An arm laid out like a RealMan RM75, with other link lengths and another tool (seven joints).
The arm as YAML. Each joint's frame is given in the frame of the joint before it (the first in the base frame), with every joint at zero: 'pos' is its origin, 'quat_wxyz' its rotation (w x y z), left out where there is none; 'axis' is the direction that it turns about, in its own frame. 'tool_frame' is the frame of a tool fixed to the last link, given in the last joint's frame.
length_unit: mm
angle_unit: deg
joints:
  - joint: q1
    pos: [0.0, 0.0, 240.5]
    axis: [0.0, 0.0, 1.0]
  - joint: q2
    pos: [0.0, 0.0, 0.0]
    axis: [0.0, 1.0, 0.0]
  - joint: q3
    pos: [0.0, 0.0, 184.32]
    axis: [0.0, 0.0, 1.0]
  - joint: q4
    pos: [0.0, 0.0, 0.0]
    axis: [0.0, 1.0, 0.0]
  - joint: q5
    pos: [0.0, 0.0, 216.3]
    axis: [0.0, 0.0, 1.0]
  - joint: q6
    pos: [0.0, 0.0, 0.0]
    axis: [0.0, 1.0, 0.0]
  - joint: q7
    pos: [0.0, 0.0, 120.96]
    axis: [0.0, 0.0, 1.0]
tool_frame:
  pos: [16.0, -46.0, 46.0]
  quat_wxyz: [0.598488, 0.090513, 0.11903, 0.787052]
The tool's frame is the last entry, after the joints.
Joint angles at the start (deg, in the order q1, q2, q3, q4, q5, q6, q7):
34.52 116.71 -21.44 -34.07 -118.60 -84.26 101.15
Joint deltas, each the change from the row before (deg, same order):
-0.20 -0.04 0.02 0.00 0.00 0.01 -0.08
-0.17 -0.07 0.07 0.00 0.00 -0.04 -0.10
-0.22 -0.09 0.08 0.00 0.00 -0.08 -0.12
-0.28 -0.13 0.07 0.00 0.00 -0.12 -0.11
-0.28 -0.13 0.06 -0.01 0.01 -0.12 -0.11
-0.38 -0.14 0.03 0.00 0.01 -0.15 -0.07
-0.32 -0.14 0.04 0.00 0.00 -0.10 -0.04
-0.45 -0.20 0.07 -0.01 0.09 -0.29 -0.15
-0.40 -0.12 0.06 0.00 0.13 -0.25 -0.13
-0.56 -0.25 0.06 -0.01 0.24 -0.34 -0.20
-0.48 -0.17 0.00 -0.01 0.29 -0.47 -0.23
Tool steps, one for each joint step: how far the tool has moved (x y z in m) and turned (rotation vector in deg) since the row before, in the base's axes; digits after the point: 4 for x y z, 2 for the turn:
0.0014 -0.0008 0.0004 0.07 -0.07 -0.16
0.0012 -0.0006 0.0007 0.10 -0.06 -0.10
0.0015 -0.0009 0.0008 0.11 -0.07 -0.12
0.0019 -0.0012 0.0011 0.10 -0.08 -0.15
0.0019 -0.0012 0.0011 0.10 -0.09 -0.14
0.0024 -0.0017 0.0010 0.05 -0.07 -0.24
0.0022 -0.0014 0.0011 0.06 -0.07 -0.24
0.0025 -0.0020 0.0016 0.12 -0.03 -0.16
0.0020 -0.0018 0.0011 0.11 0.06 -0.15
0.0029 -0.0023 0.0022 0.24 0.01 -0.18
0.0017 -0.0022 0.0014 0.12 0.13 0.04

